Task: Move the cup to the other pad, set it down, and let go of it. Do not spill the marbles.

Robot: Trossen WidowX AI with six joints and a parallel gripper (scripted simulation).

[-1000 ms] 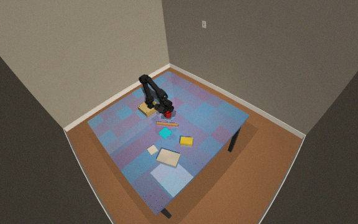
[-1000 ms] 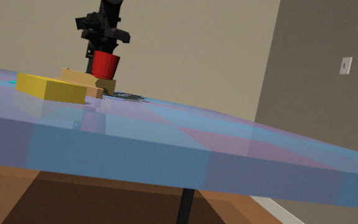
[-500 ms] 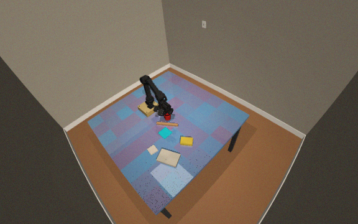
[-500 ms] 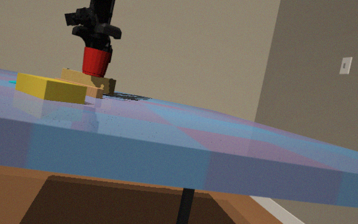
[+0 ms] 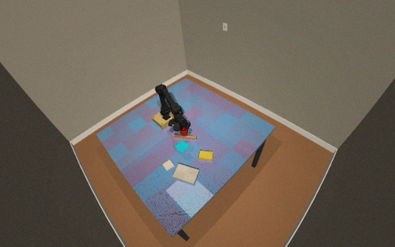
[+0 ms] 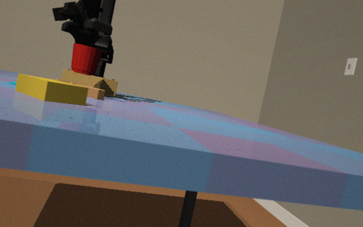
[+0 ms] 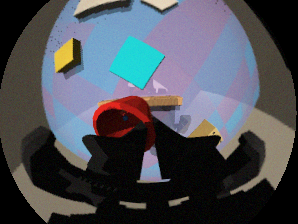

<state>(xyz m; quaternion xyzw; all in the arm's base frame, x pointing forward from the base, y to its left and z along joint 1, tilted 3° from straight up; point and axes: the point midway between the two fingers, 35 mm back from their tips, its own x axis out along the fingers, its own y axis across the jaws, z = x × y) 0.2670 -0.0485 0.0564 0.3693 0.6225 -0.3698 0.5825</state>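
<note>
My gripper tip is 8 cm short of the cyan pad, 8 cm to the left of it and 10 cm above it. From my gripper tip the other things lie so: red cup (3 cm ahead, 1 cm to the left); thin wooden stick (3 cm ahead, 1 cm to the left, 9 cm below); yellow block (31 cm ahead, 2 cm to the right, 8 cm below).
</note>
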